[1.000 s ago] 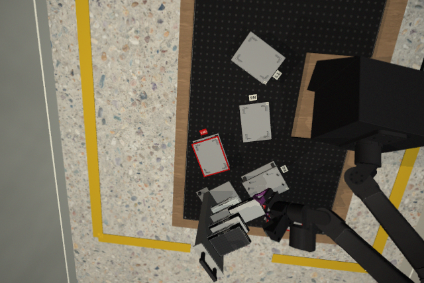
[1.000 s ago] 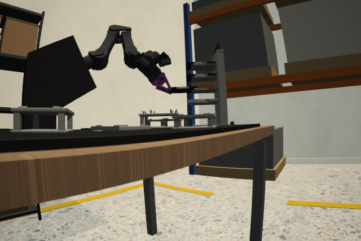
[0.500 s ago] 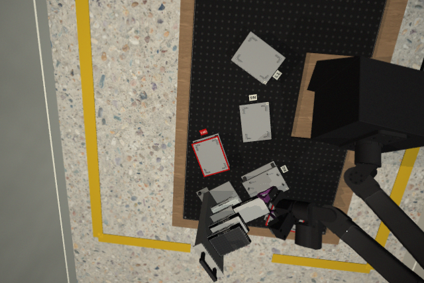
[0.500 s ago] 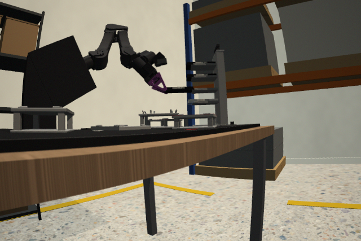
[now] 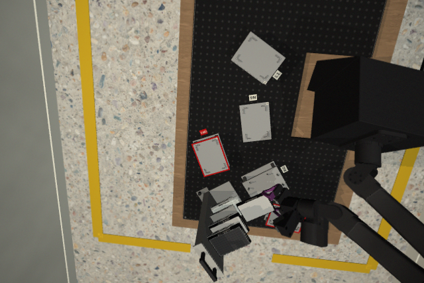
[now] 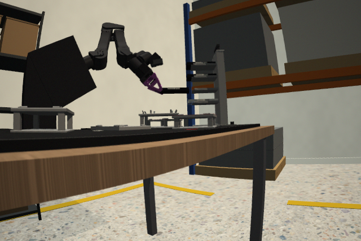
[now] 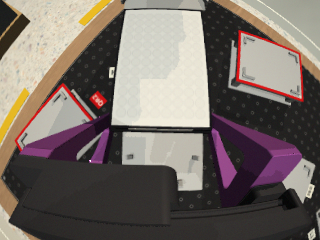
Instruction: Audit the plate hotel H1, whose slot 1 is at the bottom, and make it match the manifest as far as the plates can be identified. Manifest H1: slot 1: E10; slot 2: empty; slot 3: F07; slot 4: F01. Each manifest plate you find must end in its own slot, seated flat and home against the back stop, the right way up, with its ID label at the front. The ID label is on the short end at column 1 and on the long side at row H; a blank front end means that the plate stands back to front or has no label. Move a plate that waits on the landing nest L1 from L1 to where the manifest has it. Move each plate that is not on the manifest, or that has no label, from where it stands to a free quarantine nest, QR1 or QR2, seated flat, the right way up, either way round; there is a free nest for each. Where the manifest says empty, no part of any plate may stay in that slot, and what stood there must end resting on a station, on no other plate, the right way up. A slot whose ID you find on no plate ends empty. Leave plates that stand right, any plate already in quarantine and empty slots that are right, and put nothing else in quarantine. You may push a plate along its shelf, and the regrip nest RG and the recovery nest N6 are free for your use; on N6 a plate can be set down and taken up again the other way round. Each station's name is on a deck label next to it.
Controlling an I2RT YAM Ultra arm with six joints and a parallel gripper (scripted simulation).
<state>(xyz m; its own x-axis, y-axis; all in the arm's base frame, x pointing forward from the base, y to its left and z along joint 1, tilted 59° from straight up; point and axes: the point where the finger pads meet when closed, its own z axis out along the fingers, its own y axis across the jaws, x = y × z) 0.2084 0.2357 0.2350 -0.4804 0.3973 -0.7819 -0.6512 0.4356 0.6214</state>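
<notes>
Now: hand 10 cm above the regrip nest RG and 1 cm to the left of it. The rest, counted from my hand: quarantine nest QR2: 15 cm to the left, 14 cm behind, 12 cm below; H1 deck label: 16 cm below, 15 cm to the left, 3 cm ahead; white well plate: 14 cm ahead, 11 cm to the left, 5 cm below.
</notes>
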